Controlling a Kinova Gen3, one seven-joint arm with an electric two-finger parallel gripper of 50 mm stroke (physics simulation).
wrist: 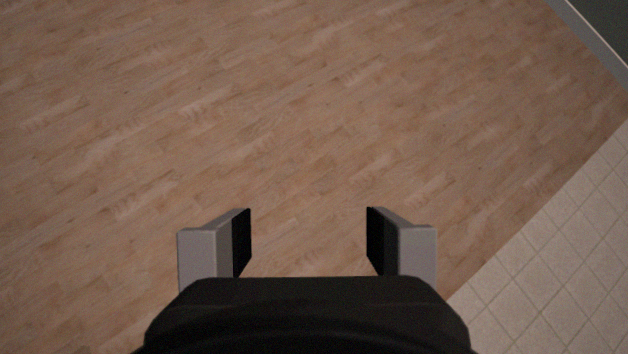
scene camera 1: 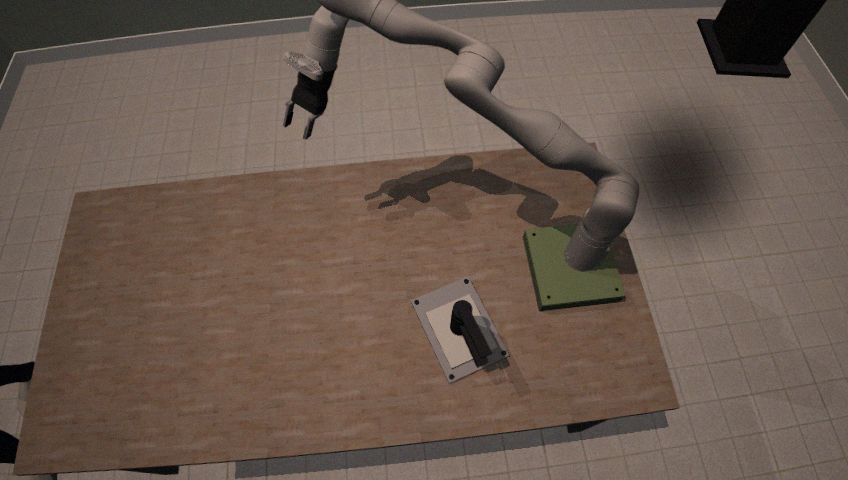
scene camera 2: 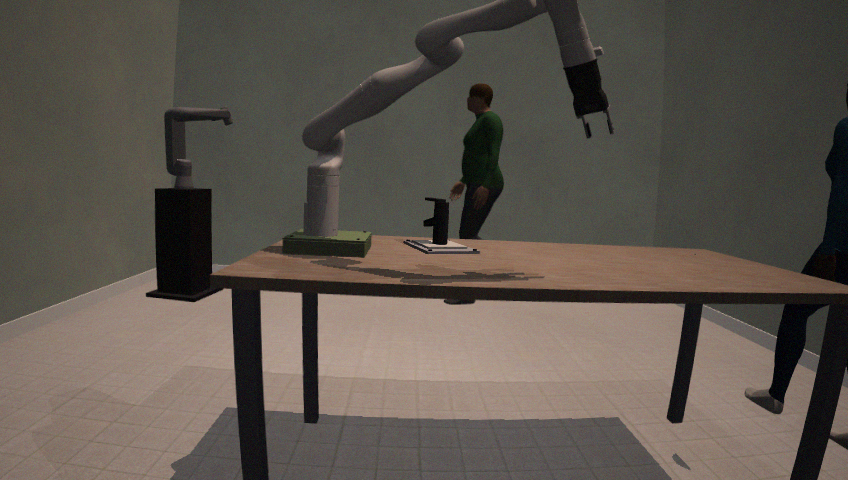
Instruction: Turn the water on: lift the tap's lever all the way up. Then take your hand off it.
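Observation:
A black tap (scene camera 1: 458, 321) (scene camera 2: 440, 223) stands upright on a pale plate with a grey rim (scene camera 1: 438, 355) (scene camera 2: 470, 251). Its lever (scene camera 2: 434, 199) is the thin piece on top, and it looks about level in the second scene view; its exact tilt is hard to tell. The spout (scene camera 2: 428, 222) sticks out below it on the same side. My gripper (scene camera 1: 297, 130) (scene camera 2: 599, 134) (wrist: 308, 232) is open and empty, pointing down, high above the table and well away from the tap. The tap does not show in the wrist view.
The arm's green base block (scene camera 1: 550, 273) (scene camera 2: 327, 245) is on the wooden table (scene camera 1: 208, 327) (scene camera 2: 624, 267) (wrist: 250, 100), near the tap. A person in green (scene camera 2: 483, 148) stands behind the table, and another person (scene camera 2: 833, 172) is at the right. A second arm stands on a black pedestal (scene camera 2: 182, 243).

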